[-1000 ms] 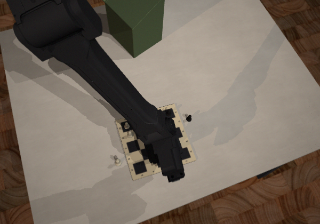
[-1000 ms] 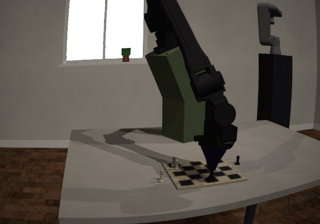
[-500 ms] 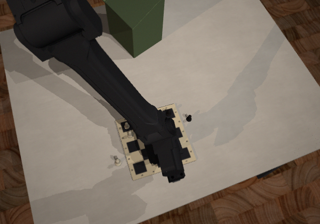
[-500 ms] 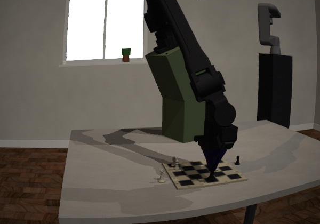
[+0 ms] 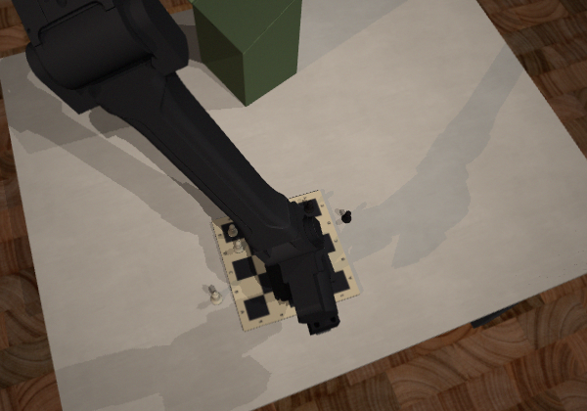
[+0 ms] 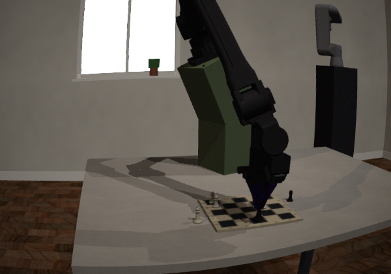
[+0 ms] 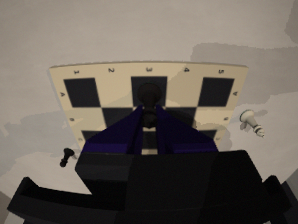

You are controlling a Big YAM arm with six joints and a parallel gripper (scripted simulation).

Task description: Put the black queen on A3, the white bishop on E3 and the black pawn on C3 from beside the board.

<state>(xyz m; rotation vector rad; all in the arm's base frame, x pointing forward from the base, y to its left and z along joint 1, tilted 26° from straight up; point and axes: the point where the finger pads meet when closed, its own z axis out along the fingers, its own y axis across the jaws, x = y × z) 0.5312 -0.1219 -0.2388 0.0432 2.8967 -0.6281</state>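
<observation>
Now: hand 10 mm above the black queen. Also, from my hand: chessboard (70 mm behind, 40 mm below); white bishop (140 mm to the right, 40 mm behind, 20 mm below).
</observation>
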